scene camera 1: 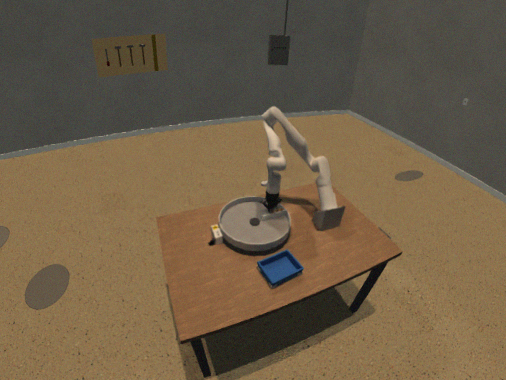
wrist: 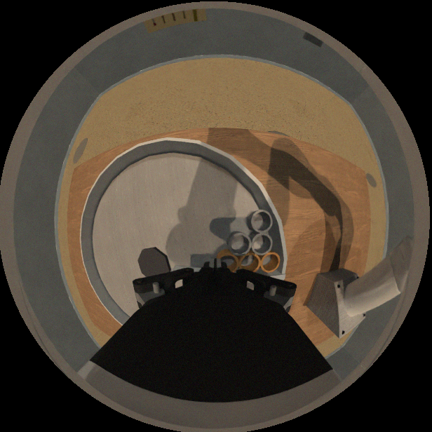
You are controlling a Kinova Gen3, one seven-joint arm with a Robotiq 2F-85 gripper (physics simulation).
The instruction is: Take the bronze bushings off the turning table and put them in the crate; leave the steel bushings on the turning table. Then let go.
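Observation:
Three bronze bushings lie in a row near the rim of the grey turning table, on its right side. The leftmost one is partly hidden behind my fingers. Three steel bushings cluster just behind them, touching. In the scene view the bushings are tiny and mostly hidden by my gripper. My gripper is shut and empty. It hangs low over the table, right at the left end of the bronze row. The blue crate stands empty on the wooden table in front of the turning table.
A pale bar runs from the dark hub to the turning table's rim. A small white control box sits at its left. My arm's base stands to the right on the wooden table.

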